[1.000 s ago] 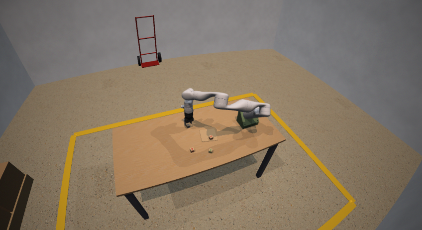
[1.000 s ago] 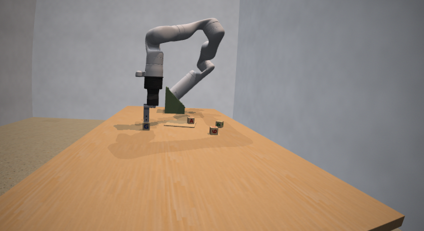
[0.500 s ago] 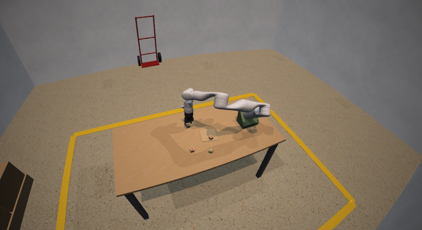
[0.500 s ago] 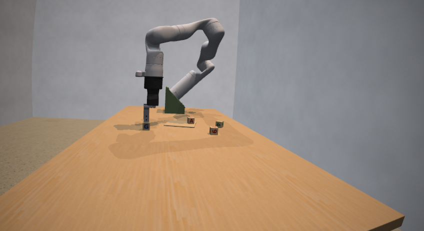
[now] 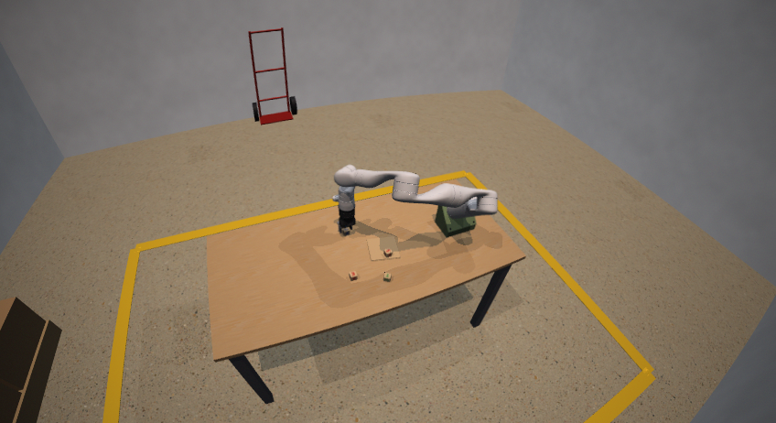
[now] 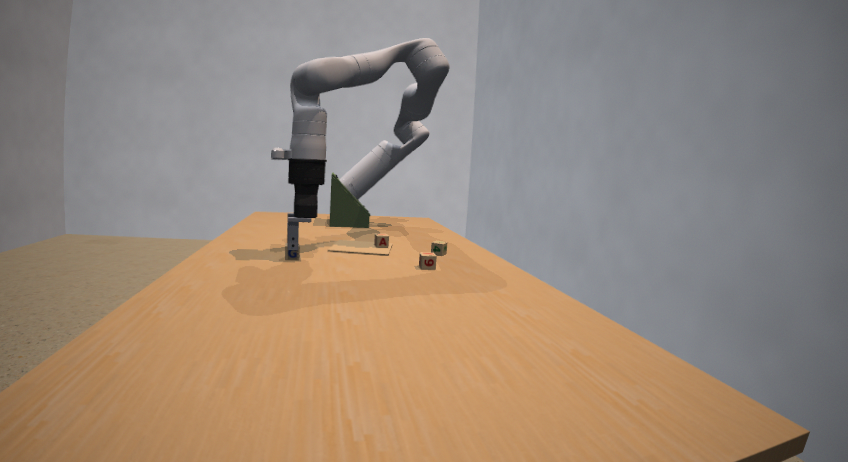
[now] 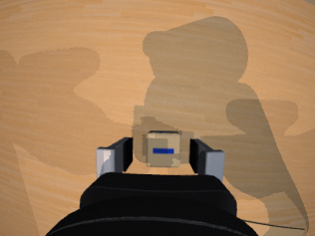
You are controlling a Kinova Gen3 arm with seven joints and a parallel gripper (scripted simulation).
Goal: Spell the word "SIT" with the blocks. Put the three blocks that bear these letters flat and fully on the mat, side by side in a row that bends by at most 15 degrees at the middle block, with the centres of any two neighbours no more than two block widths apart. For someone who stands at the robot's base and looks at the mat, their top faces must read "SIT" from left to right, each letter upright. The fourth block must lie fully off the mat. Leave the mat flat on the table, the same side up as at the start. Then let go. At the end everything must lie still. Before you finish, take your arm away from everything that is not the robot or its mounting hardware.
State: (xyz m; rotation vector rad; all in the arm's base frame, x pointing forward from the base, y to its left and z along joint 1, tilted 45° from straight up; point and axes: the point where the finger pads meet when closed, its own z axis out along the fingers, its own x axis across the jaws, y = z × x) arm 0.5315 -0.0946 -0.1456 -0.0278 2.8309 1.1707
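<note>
The blue-marked block is 30 mm below my hand. The rest, counted from my hand: green-marked block (340 mm to the left, 60 mm behind, 30 mm below); then tan mat (170 mm to the left, 130 mm behind, 40 mm below); then E block (270 mm to the left, 70 mm ahead, 30 mm below).
</note>
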